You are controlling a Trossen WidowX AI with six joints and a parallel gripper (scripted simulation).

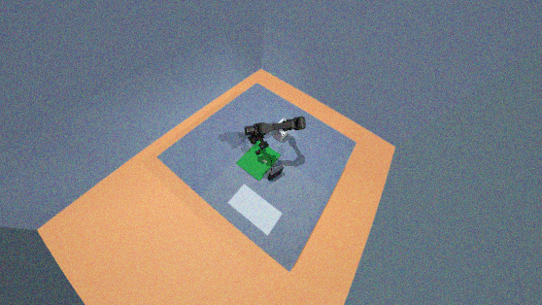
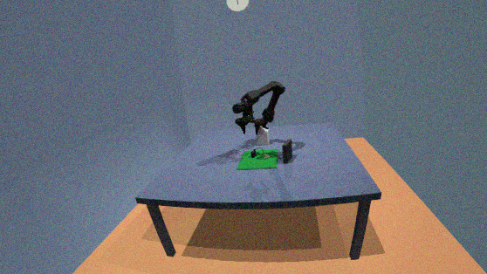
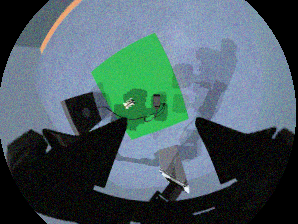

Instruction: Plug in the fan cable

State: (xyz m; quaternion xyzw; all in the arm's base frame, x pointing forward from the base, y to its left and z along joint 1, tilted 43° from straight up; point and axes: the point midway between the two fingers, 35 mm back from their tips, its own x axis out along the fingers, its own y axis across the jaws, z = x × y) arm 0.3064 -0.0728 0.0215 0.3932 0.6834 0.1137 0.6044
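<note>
The black plug is 14 cm below my gripper tip and 1 cm behind it. The rest, counted from my gripper tip: black fan (22 cm to the left, 11 cm below, 6 cm ahead); green board (18 cm below, 4 cm to the left, 3 cm ahead).
</note>
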